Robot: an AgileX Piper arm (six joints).
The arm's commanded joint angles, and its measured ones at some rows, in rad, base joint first. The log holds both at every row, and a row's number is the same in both.
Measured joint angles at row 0:
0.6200 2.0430 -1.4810 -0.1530 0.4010 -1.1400
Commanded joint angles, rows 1 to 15:
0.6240 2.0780 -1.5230 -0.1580 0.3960 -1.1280
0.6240 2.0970 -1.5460 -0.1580 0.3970 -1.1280
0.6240 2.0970 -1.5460 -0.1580 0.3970 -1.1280
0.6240 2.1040 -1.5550 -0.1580 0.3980 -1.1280
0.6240 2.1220 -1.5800 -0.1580 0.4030 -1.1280
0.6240 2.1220 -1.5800 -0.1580 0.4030 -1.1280
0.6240 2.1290 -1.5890 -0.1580 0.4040 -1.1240
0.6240 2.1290 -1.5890 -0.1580 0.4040 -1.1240
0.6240 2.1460 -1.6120 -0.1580 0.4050 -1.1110
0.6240 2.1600 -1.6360 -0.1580 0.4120 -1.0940
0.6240 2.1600 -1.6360 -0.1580 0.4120 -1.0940
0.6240 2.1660 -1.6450 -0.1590 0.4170 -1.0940
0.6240 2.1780 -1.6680 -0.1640 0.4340 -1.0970
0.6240 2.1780 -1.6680 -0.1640 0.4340 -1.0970
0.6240 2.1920 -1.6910 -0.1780 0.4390 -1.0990
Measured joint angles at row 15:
0.6200 2.1750 -1.6590 -0.1570 0.4220 -1.1080
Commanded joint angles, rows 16 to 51:
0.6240 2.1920 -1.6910 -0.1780 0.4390 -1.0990
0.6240 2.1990 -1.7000 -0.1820 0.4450 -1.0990
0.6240 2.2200 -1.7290 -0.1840 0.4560 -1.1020
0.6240 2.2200 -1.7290 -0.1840 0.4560 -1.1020
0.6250 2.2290 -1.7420 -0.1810 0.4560 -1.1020
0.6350 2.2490 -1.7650 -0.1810 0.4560 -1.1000
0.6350 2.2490 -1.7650 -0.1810 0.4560 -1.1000
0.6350 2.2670 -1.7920 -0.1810 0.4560 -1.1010
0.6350 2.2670 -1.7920 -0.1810 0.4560 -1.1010
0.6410 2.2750 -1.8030 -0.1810 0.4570 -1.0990
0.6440 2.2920 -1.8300 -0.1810 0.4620 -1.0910
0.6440 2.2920 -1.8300 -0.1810 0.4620 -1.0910
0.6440 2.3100 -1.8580 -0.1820 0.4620 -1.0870
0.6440 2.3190 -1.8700 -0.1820 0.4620 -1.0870
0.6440 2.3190 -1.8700 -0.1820 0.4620 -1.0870
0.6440 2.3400 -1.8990 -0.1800 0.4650 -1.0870
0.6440 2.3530 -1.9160 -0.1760 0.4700 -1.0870
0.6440 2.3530 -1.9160 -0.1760 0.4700 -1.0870
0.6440 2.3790 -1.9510 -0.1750 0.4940 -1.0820
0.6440 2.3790 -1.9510 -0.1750 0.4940 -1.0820
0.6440 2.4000 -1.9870 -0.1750 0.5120 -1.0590
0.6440 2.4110 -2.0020 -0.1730 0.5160 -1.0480
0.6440 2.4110 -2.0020 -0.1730 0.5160 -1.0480
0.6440 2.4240 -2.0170 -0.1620 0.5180 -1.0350
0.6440 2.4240 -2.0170 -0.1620 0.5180 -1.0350
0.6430 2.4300 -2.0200 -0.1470 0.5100 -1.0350
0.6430 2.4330 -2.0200 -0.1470 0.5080 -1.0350
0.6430 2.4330 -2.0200 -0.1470 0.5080 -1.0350
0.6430 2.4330 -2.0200 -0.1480 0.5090 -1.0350
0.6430 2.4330 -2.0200 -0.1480 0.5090 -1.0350
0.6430 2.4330 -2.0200 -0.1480 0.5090 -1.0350
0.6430 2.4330 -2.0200 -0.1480 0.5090 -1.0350
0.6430 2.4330 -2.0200 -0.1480 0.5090 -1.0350
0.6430 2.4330 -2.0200 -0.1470 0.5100 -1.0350
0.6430 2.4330 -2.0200 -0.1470 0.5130 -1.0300
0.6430 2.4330 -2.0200 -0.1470 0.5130 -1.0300
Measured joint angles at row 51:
0.6420 2.4260 -2.0090 -0.1520 0.5070 -1.0390
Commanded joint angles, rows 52 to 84:
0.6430 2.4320 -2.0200 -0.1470 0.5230 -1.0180
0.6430 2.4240 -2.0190 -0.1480 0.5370 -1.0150
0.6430 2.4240 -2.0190 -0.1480 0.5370 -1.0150
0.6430 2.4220 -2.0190 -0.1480 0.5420 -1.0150
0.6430 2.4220 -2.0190 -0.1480 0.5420 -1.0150
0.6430 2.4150 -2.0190 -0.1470 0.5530 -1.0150
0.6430 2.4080 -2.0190 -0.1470 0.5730 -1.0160
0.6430 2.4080 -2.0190 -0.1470 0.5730 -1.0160
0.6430 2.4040 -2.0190 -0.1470 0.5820 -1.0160
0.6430 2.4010 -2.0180 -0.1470 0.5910 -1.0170
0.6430 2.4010 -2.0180 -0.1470 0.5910 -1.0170
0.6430 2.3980 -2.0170 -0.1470 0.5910 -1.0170
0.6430 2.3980 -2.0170 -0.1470 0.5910 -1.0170
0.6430 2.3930 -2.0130 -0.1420 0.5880 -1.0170
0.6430 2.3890 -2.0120 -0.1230 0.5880 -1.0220
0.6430 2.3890 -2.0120 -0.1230 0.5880 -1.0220
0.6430 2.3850 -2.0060 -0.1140 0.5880 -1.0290
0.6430 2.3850 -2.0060 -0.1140 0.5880 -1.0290
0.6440 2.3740 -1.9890 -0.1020 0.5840 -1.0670
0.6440 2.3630 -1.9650 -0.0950 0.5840 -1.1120
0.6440 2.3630 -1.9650 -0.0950 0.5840 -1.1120
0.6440 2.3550 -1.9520 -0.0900 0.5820 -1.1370
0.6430 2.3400 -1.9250 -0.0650 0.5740 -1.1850
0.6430 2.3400 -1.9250 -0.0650 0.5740 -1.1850
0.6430 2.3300 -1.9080 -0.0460 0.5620 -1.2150
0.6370 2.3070 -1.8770 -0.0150 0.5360 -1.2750
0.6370 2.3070 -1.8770 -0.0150 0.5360 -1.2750
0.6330 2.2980 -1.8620 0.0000 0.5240 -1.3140
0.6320 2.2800 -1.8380 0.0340 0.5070 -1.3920
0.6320 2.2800 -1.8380 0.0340 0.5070 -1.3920
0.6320 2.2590 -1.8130 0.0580 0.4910 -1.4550
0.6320 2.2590 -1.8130 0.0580 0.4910 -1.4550
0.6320 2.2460 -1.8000 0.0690 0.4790 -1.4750
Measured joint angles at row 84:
0.6350 2.2960 -1.8230 0.0300 0.5480 -1.3850
